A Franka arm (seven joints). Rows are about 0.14 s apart.
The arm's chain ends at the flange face. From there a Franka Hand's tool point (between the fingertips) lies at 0.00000 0.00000 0.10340 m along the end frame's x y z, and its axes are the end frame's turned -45 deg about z.
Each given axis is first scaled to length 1.
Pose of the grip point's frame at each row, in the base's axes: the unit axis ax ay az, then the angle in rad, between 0 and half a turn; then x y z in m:
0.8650 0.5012 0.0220 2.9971 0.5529 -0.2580 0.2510
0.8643 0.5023 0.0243 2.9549 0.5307 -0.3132 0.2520
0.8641 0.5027 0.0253 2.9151 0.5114 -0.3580 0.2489
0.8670 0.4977 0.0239 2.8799 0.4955 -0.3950 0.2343
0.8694 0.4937 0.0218 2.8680 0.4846 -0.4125 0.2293
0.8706 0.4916 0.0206 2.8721 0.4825 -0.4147 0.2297
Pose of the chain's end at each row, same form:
0.9901 0.1319 0.0480 3.0249 0.5415 -0.2474 0.3532
0.9894 0.1331 0.0582 2.9877 0.5168 -0.2991 0.3535
0.9888 0.1335 0.0668 2.9517 0.4953 -0.3405 0.3495
0.9892 0.1277 0.0723 2.9182 0.4780 -0.3742 0.3341
0.9897 0.1231 0.0726 2.9056 0.4670 -0.3904 0.3288
0.9902 0.1207 0.0707 2.9085 0.4653 -0.3928 0.3293

